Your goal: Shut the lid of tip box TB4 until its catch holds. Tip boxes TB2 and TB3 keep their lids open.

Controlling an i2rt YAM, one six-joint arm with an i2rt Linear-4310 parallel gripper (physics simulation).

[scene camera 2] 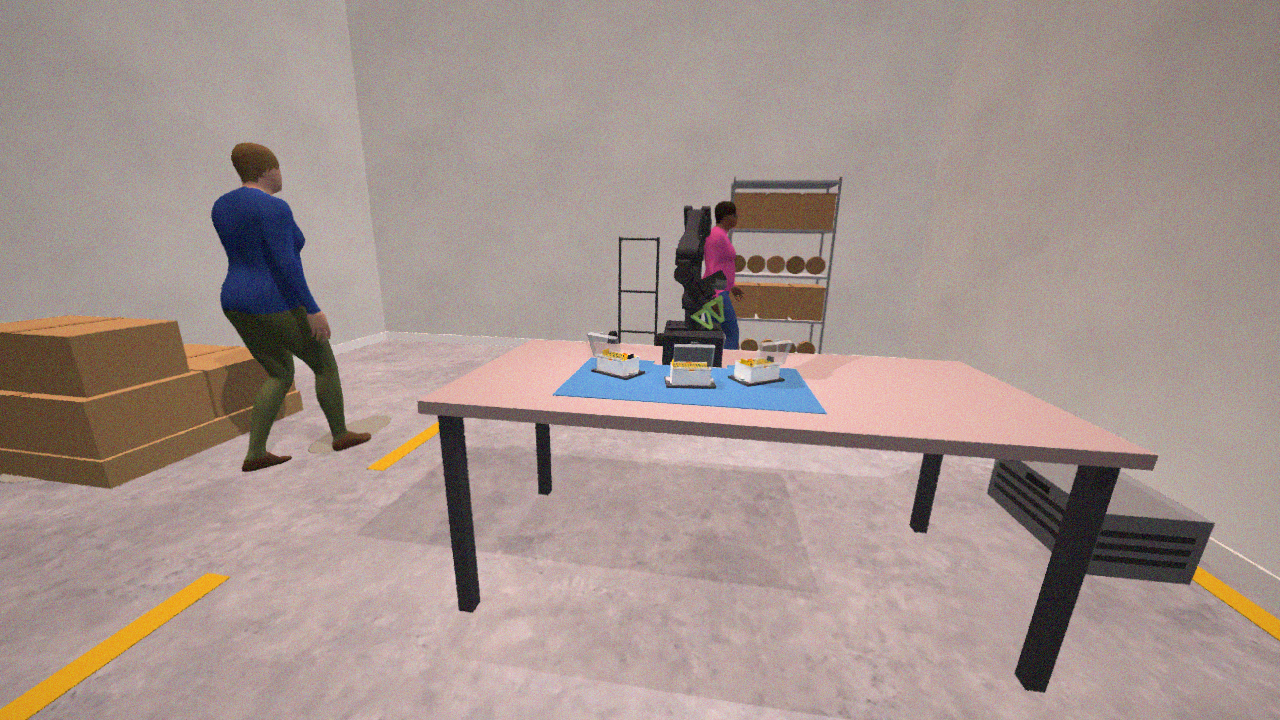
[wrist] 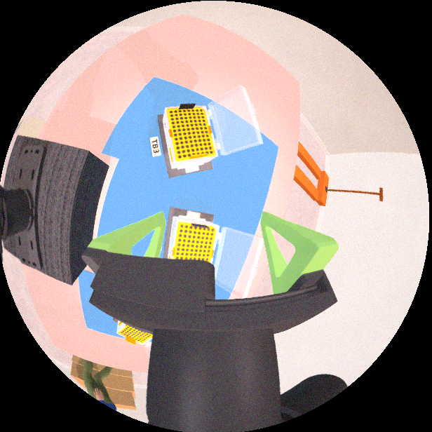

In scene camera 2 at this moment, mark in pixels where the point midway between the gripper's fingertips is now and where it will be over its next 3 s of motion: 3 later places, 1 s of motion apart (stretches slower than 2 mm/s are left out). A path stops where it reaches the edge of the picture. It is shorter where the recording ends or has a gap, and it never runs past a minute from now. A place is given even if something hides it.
My gripper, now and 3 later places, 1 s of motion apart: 716, 325; 702, 332; 700, 342; 704, 336
